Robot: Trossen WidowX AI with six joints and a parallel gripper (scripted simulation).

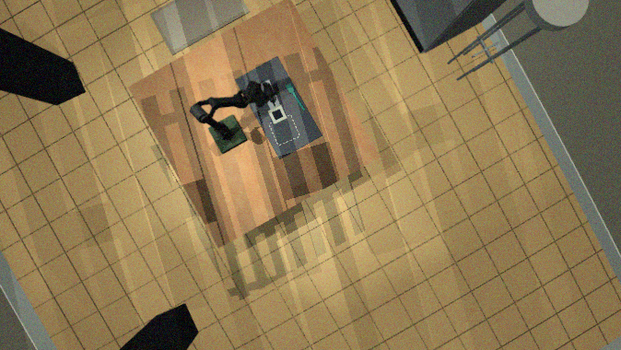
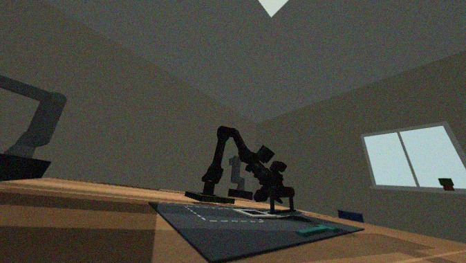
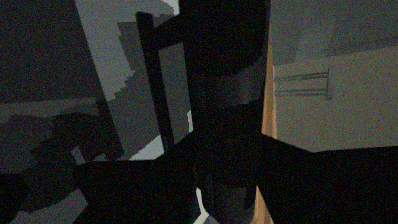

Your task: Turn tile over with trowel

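Right now the mat is 10 mm behind my gripper tip, 70 mm to the right of it and 80 mm below it. From my gripper tip the other things lie so: teal T-shaped tool (130 mm ahead, 30 mm to the right, 50 mm below); tile (30 mm behind, 110 mm to the right, 50 mm below).
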